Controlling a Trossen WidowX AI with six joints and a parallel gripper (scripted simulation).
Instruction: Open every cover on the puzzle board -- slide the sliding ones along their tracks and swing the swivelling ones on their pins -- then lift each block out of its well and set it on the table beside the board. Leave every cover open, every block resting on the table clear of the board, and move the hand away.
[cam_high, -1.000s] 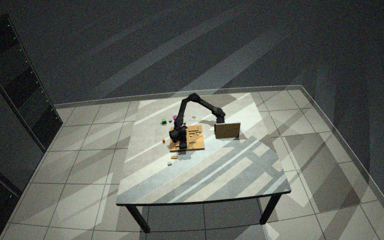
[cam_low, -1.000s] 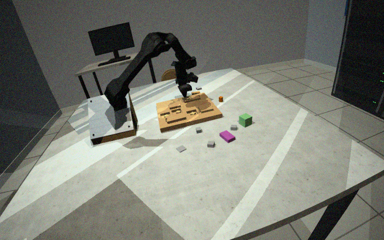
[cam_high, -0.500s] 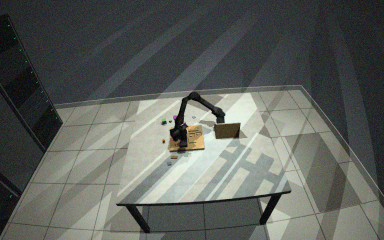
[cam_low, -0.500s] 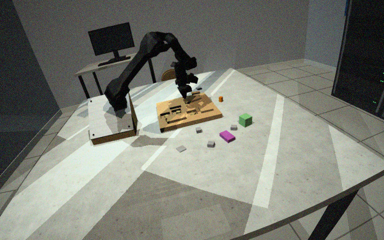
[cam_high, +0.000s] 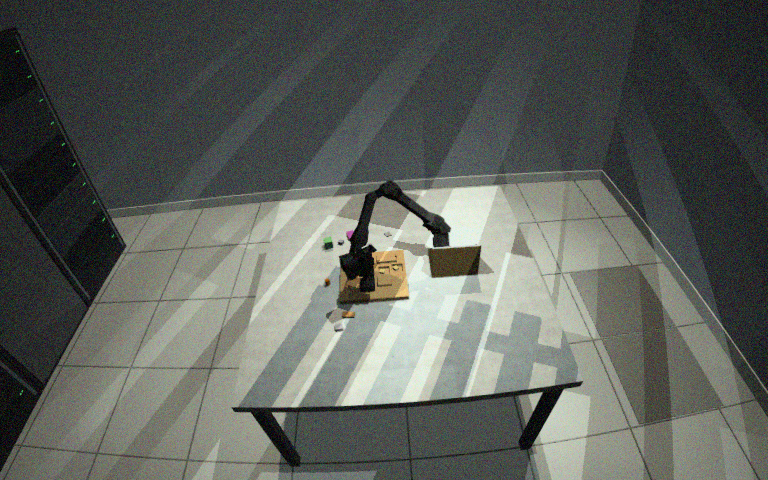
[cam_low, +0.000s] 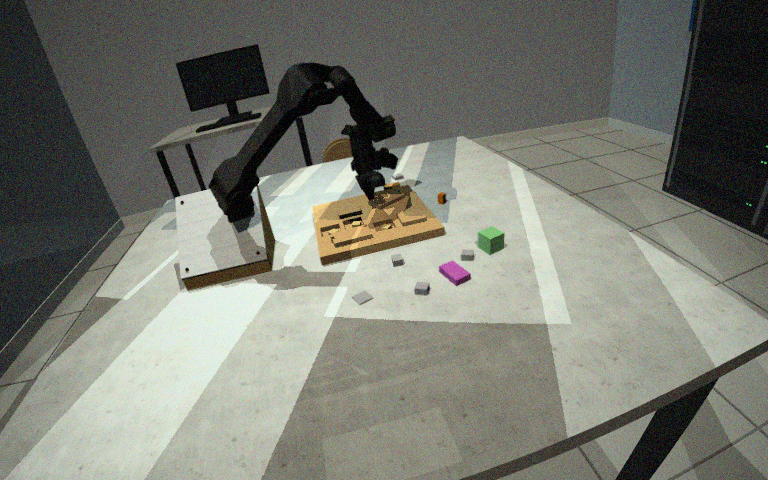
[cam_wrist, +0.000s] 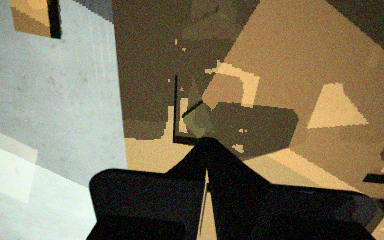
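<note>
The tan puzzle board lies 20 mm behind my gripper tip, 90 mm to the right of it and 10 mm below it. Also, from my gripper tip: brown block 100 mm ahead, 120 mm to the left, 20 mm below; orange cylinder 180 mm ahead, 70 mm to the right, 10 mm below; grey block 140 mm ahead, 180 mm to the left, 20 mm below.
</note>
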